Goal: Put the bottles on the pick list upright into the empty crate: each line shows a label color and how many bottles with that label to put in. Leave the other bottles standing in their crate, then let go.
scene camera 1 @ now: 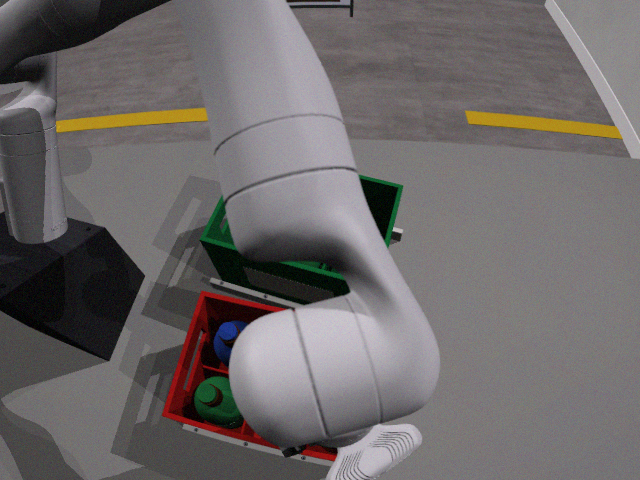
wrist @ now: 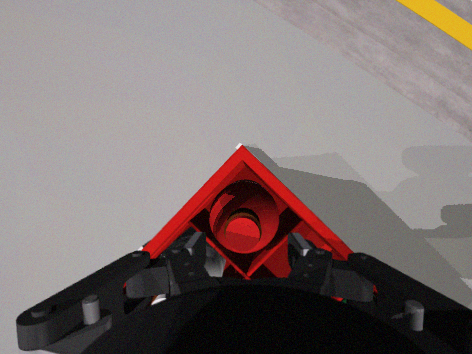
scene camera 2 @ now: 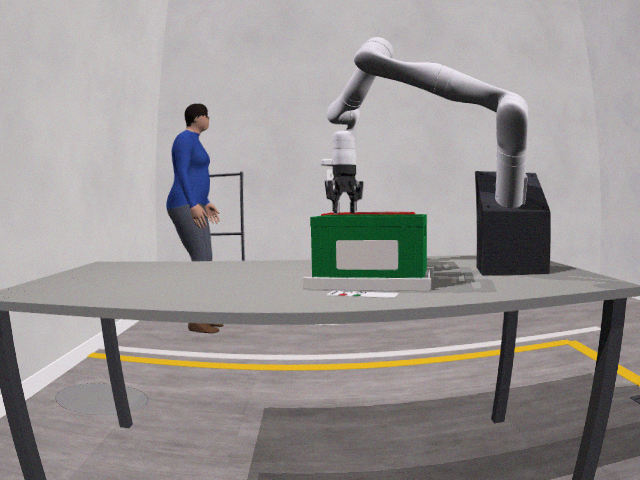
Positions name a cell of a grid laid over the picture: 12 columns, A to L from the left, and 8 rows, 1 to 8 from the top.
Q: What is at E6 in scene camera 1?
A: A blue bottle.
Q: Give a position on a red bottle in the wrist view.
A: At G5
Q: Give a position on a green bottle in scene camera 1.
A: E7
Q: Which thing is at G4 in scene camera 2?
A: My gripper.
